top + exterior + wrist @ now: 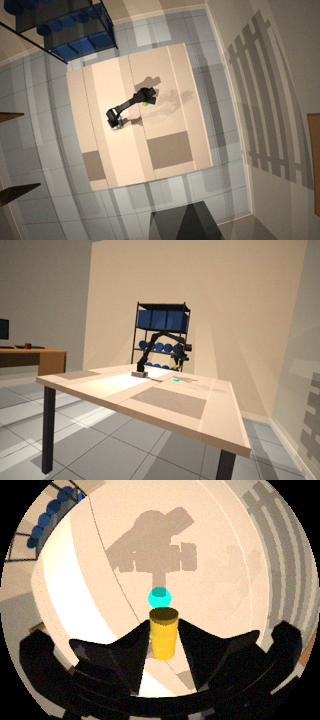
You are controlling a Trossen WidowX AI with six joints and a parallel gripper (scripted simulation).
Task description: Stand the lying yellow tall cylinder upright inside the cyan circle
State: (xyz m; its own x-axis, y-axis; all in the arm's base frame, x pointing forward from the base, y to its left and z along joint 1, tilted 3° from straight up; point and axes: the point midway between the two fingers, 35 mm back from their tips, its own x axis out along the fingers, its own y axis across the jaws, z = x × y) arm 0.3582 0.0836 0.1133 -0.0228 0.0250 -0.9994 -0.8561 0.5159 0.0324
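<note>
Now: the cyan circle 10 mm behind my gripper tip and 140 mm below it. From my gripper tip the other things lie so: yellow tall cylinder: 10 mm behind, 20 mm to the right.
</note>
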